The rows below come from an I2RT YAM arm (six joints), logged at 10 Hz.
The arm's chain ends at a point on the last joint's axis. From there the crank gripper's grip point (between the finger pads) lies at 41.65 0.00 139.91 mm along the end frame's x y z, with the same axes.
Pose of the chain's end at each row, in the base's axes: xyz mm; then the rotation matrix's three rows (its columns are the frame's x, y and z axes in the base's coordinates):
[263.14 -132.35 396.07], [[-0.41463 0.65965 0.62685], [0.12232 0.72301 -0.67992], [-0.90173 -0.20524 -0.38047]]
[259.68 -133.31 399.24], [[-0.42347 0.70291 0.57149], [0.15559 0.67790 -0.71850], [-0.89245 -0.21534 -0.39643]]
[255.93 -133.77 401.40], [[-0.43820 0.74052 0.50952], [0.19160 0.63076 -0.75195], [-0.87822 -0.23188 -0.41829]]
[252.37 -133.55 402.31], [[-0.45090 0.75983 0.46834], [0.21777 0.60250 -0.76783], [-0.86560 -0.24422 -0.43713]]
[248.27 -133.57 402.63], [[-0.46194 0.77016 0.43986], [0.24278 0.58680 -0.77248], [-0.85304 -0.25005 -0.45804]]
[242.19 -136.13 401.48], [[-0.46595 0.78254 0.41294], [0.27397 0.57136 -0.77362], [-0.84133 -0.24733 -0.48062]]
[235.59 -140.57 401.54], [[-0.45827 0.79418 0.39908], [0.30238 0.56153 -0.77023], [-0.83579 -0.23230 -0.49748]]
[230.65 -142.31 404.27], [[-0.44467 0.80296 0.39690], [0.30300 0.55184 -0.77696], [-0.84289 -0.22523 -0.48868]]
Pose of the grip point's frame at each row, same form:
[333.57 -222.38 305.28], [[-0.41463 0.65965 0.62685], [0.12232 0.72301 -0.67992], [-0.90173 -0.20524 -0.38047]]
[322.00 -227.36 306.60], [[-0.42347 0.70291 0.57149], [0.15559 0.67790 -0.71850], [-0.89245 -0.21534 -0.39643]]
[308.97 -231.00 306.30], [[-0.43820 0.74052 0.50952], [0.19160 0.63076 -0.75195], [-0.87822 -0.23188 -0.41829]]
[299.12 -231.91 305.10], [[-0.45090 0.75983 0.46834], [0.21777 0.60250 -0.76783], [-0.86560 -0.24422 -0.43713]]
[290.57 -231.54 303.02], [[-0.46194 0.77016 0.43986], [0.24278 0.58680 -0.77248], [-0.85304 -0.25005 -0.45804]]
[280.56 -232.96 299.20], [[-0.46595 0.78254 0.41294], [0.27397 0.57136 -0.77362], [-0.84133 -0.24733 -0.48062]]
[272.34 -235.74 297.13], [[-0.45827 0.79418 0.39908], [0.30238 0.56153 -0.77023], [-0.83579 -0.23230 -0.49748]]
[267.66 -238.39 300.79], [[-0.44467 0.80296 0.39690], [0.30300 0.55184 -0.77696], [-0.84289 -0.22523 -0.48868]]

